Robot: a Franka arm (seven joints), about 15 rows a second.
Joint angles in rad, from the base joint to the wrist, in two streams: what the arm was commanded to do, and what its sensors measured. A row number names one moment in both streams.
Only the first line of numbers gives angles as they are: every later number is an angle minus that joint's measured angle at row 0.
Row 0, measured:
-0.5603 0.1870 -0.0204 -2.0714 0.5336 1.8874 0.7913
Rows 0 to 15, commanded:
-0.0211 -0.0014 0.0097 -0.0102 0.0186 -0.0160 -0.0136
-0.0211 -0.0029 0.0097 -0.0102 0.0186 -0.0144 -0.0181
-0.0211 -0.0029 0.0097 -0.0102 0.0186 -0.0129 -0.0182
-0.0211 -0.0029 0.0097 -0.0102 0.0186 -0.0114 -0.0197
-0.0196 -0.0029 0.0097 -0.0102 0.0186 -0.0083 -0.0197
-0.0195 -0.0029 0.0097 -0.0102 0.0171 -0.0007 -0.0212
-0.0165 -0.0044 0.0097 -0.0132 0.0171 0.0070 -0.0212
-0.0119 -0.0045 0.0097 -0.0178 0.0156 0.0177 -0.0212
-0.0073 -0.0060 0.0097 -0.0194 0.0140 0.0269 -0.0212
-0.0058 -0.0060 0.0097 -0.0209 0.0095 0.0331 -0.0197
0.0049 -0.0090 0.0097 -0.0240 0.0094 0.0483 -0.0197
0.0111 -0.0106 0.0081 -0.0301 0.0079 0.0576 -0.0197
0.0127 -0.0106 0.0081 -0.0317 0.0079 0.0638 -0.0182
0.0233 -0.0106 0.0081 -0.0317 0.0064 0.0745 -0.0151
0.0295 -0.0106 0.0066 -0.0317 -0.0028 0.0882 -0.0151
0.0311 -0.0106 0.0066 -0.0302 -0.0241 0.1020 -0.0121
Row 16, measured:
0.0122 -0.0005 0.0049 -0.0052 -0.0059 0.0413 -0.0056
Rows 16 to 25, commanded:
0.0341 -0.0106 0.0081 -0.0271 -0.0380 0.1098 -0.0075
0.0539 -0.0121 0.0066 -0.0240 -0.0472 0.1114 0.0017
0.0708 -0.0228 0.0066 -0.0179 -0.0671 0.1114 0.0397
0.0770 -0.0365 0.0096 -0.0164 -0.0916 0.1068 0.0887
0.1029 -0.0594 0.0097 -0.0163 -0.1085 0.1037 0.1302
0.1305 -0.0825 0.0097 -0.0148 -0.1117 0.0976 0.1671
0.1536 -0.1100 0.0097 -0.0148 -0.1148 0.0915 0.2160
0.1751 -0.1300 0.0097 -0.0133 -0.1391 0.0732 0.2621
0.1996 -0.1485 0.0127 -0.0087 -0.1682 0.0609 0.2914
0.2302 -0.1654 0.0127 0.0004 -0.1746 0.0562 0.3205
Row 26, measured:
0.1841 -0.0997 0.0130 0.0042 -0.1389 0.0783 0.2478
